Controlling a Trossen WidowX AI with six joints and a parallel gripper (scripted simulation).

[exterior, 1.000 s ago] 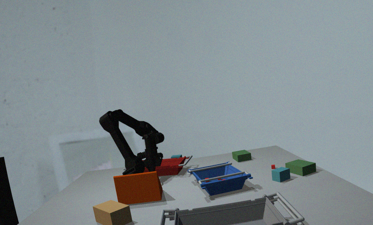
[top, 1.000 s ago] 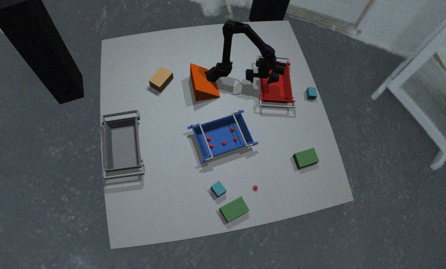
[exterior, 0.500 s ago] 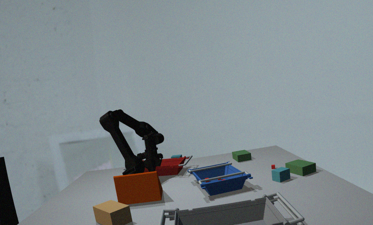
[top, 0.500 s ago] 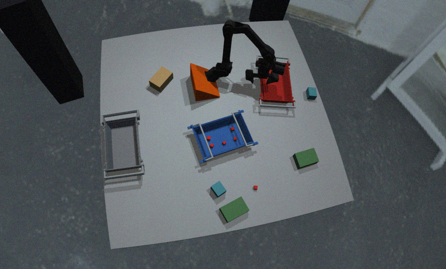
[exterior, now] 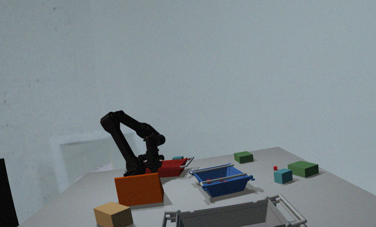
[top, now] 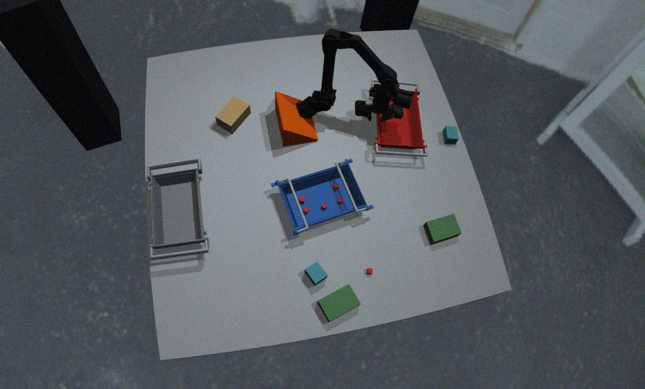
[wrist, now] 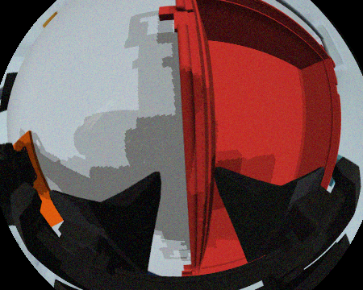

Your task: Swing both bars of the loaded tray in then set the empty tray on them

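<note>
The red tray is 3 cm ahead of my gripper tip, 8 cm to the left of it and 3 cm above it. The rest, counted from my gripper tip: red cube: 57 cm ahead, 24 cm to the right; then tan block: 17 cm behind, 54 cm to the right, 2 cm above.
</note>
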